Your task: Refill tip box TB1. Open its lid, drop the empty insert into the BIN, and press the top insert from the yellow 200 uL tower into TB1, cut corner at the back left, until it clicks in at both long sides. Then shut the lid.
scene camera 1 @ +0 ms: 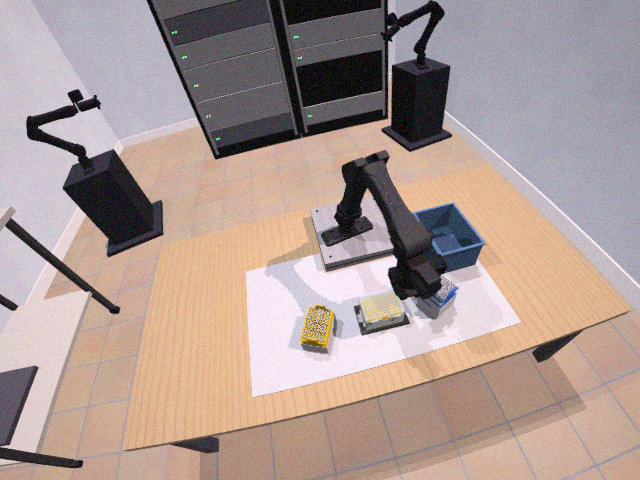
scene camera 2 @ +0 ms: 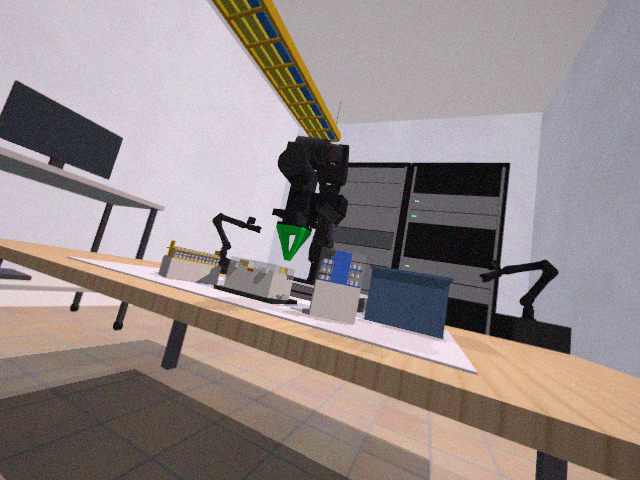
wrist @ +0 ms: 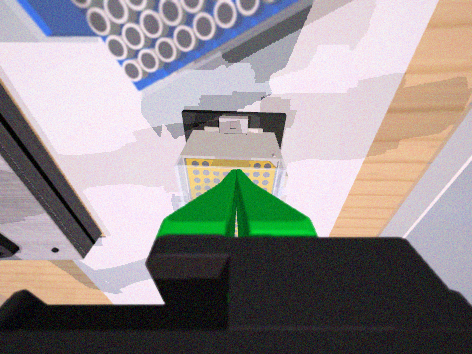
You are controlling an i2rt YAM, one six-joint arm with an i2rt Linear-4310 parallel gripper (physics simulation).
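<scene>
Tip box TB1 (scene camera 1: 381, 308) (scene camera 2: 255, 281) (wrist: 230, 143) is a grey box with a yellow insert under a clear lid, which lies shut over it. It sits in a black holder (scene camera 1: 387, 328) (scene camera 2: 258, 298) (wrist: 194, 120). My gripper (scene camera 2: 287, 258) (wrist: 236, 177) is shut and empty, its green fingertips together. It hangs above the box's end nearest the blue rack; in the wrist view it hides much of the insert. The yellow tower (scene camera 1: 316, 326) (scene camera 2: 190, 266) stands at the left in scene camera 1. The blue BIN (scene camera 1: 466, 258) (scene camera 2: 405, 302) stands at the right, near the arm's base.
A blue-topped tip rack (scene camera 1: 440, 295) (scene camera 2: 336, 299) (wrist: 167, 37) stands between TB1 and the BIN, close to the arm's wrist. All these stand on a white mat (scene camera 1: 279, 366) (scene camera 2: 403, 347). The arm's grey base plate (scene camera 1: 343, 257) lies behind the mat.
</scene>
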